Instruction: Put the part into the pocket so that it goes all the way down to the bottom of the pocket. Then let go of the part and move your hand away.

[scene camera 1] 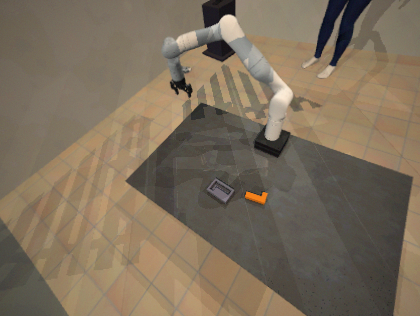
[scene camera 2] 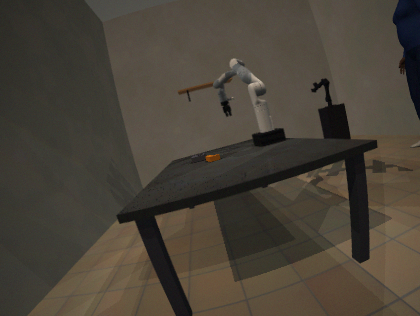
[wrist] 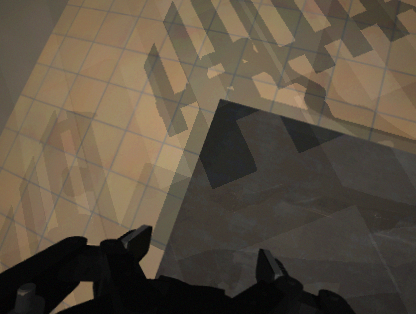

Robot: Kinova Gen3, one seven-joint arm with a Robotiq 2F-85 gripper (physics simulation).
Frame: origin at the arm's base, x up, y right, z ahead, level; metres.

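Seen in the pictures: gripper, between the fingertips: (scene camera 1: 183, 95) (scene camera 2: 229, 116) (wrist: 202, 249); arm's base, origin of its link: (scene camera 1: 271, 135) (scene camera 2: 267, 131).
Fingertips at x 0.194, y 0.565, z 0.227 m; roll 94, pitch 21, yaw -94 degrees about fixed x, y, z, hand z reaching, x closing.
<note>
Pixels of each thing's top centre, then the offset from my fingertips to it. Level surfaces: height alone.
- orange L-shaped block, centre of its top: (scene camera 2: 211, 155) (scene camera 1: 256, 194) dx -0.243, dy -0.734, dz +0.148 m
- pocket block, centre of its top: (scene camera 1: 220, 189) (scene camera 2: 198, 155) dx -0.236, dy -0.564, dz +0.264 m
- dark table, height of its surface: dx -0.273 m
The part, an orange L-shaped block (scene camera 1: 256, 198) (scene camera 2: 213, 158), lies flat on the dark table, right of the pocket block and apart from it in both scene views. In scene camera 1, its short leg is at the right end. The pocket block (scene camera 1: 217, 197) (scene camera 2: 198, 159) is a grey-purple rectangular block. Its recess opens upward and looks empty in scene camera 1. My gripper (scene camera 1: 182, 93) (scene camera 2: 228, 115) (wrist: 202, 249) is open and empty, high above and beyond the table's far left corner, well away from both. Neither the part nor the pocket block shows in the wrist view.
The arm's black base (scene camera 1: 272, 142) (scene camera 2: 269, 136) stands at the far edge of the dark table (scene camera 1: 325, 225) (scene camera 2: 250, 175) (wrist: 310, 250). A dark pedestal (scene camera 1: 219, 30) (scene camera 2: 335, 121) and a person (scene camera 1: 334, 35) (scene camera 2: 411, 55) stand on the floor beyond the table.
</note>
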